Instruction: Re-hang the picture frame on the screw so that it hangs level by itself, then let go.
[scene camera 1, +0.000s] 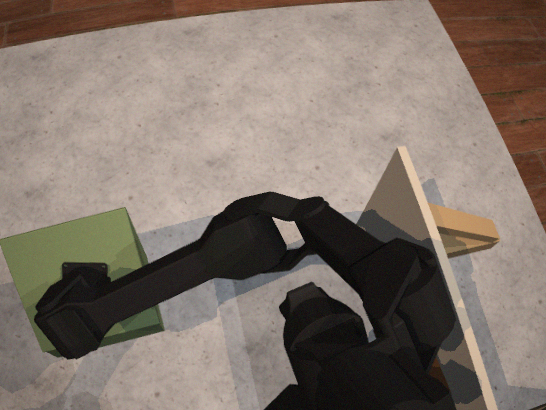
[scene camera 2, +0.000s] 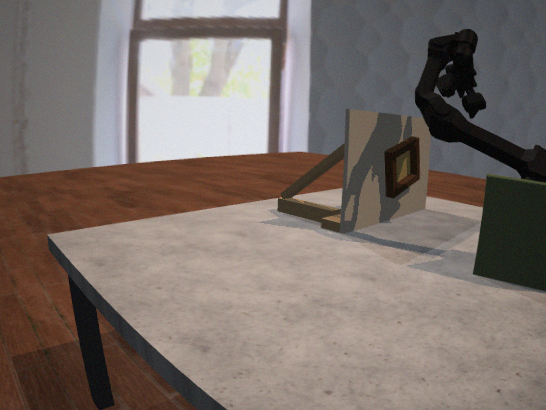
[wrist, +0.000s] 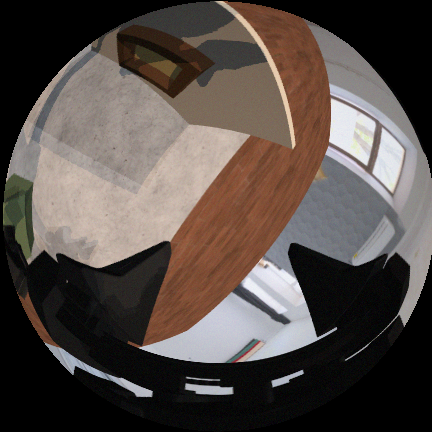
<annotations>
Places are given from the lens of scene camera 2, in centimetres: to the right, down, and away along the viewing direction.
my gripper (scene camera 2: 466, 107): 56, -28, 108
dark brown picture frame (scene camera 2: 402, 162): 37, -12, 114
</annotations>
